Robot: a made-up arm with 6 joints.
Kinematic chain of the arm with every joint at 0, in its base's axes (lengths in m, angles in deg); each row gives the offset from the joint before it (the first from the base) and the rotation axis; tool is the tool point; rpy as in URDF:
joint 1: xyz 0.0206 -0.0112 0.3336 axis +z
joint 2: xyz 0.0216 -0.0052 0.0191 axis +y
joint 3: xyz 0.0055 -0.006 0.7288 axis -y
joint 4: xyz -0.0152 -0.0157 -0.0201 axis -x
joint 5: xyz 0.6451 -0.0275 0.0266 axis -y
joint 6: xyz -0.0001 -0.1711 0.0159 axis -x
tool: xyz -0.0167 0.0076 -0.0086 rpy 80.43 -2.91 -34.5
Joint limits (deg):
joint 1: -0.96..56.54
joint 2: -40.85..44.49
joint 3: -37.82..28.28
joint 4: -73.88..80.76
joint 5: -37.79..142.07
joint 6: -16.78..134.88
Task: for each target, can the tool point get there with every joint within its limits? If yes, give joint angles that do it. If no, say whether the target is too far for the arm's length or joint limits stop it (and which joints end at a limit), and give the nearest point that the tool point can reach.
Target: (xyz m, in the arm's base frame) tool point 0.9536 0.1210 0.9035
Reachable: yes | joints 20.60 23.31 7.70 16.51 54.85 -3.99
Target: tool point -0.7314 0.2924 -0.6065
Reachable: no: joint limits stop it (at a limit: joint 1, joint 2, joint 3, joint 4, joint 5, joint 6) | nearest point 0.3159 0.2754 0.2119 | short by 1.329 m
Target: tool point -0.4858 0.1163 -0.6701
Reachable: no: joint limits stop it (at a limit: joint 1, joint 2, joint 3, joint 4, joint 5, joint 6) | nearest point 0.3159 0.2754 0.2119 | short by 1.202 m
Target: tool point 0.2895 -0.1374 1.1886
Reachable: yes | joints 18.58 -33.16 -0.27 -42.02 -5.38 90.49
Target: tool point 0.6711 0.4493 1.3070
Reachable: yes | joints 46.04 12.77 22.64 49.96 99.23 49.34
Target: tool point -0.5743 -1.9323 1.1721
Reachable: no: too far | nearest point -0.1193 -0.4016 1.5388 | short by 1.638 m
